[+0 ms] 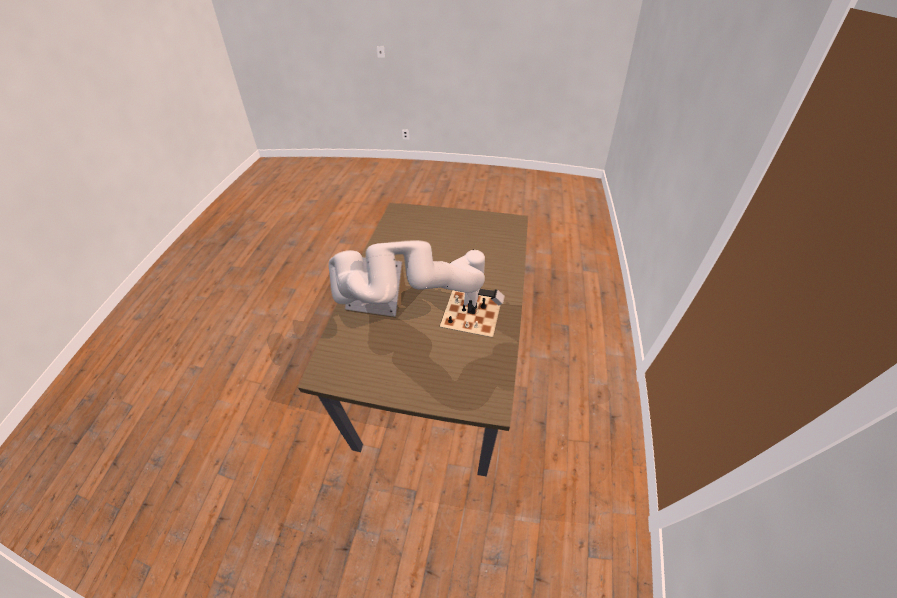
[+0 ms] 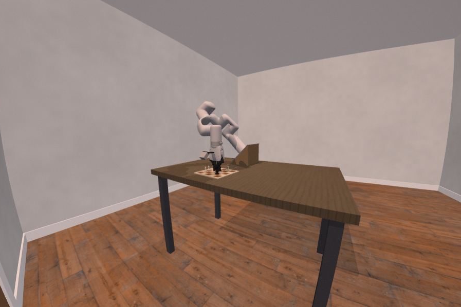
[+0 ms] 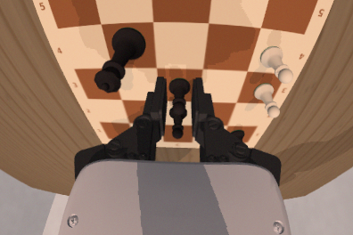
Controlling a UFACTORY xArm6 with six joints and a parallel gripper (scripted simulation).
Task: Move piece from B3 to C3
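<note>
Right now my hand is 30 mm above the chessboard. Round my hand: white piece (70 mm behind, 50 mm to the left, 10 mm below); tall black piece (50 mm ahead, 30 mm to the left).
</note>
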